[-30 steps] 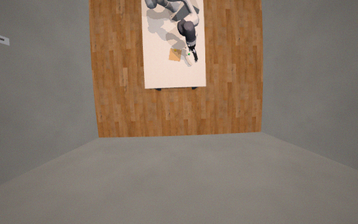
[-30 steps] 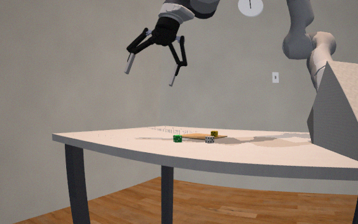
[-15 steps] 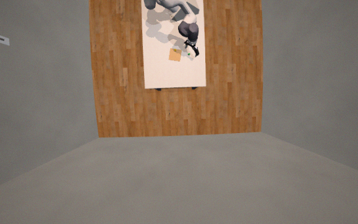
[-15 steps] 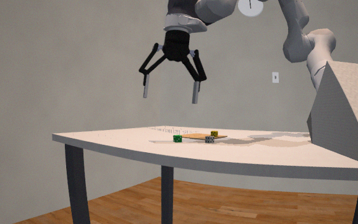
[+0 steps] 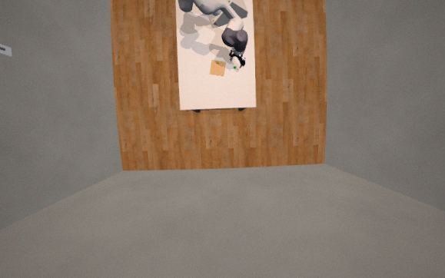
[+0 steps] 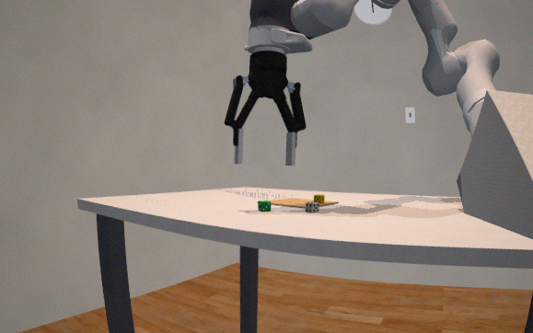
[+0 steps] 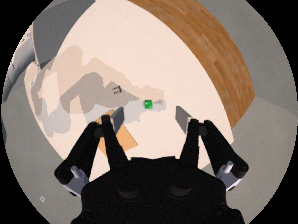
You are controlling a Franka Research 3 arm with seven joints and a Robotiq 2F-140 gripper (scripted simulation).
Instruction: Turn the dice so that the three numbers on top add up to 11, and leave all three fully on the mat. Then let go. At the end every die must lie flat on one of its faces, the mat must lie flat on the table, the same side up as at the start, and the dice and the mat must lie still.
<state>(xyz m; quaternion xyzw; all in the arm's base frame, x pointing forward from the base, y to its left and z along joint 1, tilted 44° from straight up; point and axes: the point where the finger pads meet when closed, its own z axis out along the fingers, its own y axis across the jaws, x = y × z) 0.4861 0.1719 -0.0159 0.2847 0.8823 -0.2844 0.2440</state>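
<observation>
My hand is 100 mm above the green die. From my hand the other things lie so: yellow die (170 mm to the right, 100 mm below, 60 mm behind); then white die (100 mm below, 90 mm behind, 40 mm to the right); then tan mat (170 mm to the right, 110 mm below, 10 mm behind).
</observation>
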